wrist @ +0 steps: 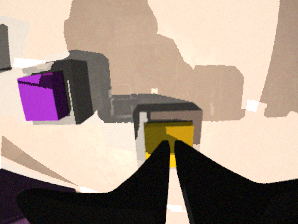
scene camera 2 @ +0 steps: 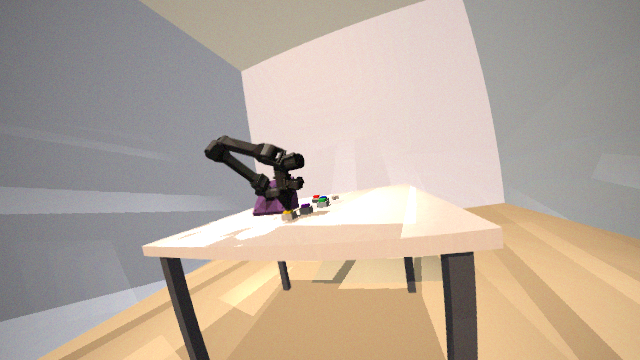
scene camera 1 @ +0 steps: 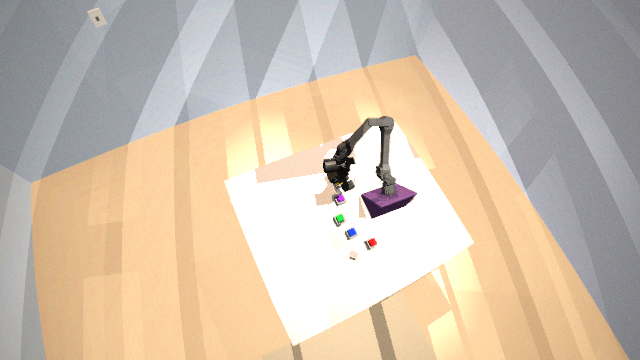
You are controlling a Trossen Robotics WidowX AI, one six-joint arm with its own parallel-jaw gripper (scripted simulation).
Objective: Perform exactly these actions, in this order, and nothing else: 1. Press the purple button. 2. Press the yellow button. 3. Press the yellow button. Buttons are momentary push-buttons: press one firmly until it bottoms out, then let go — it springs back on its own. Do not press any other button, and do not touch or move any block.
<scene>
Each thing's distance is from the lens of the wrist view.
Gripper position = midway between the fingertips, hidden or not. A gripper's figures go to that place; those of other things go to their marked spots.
my gripper [wrist: 171, 146]: 0.10 m
yellow button [wrist: 154, 133]: 0.09 m
purple button [wrist: 43, 97]: 0.11 m
</scene>
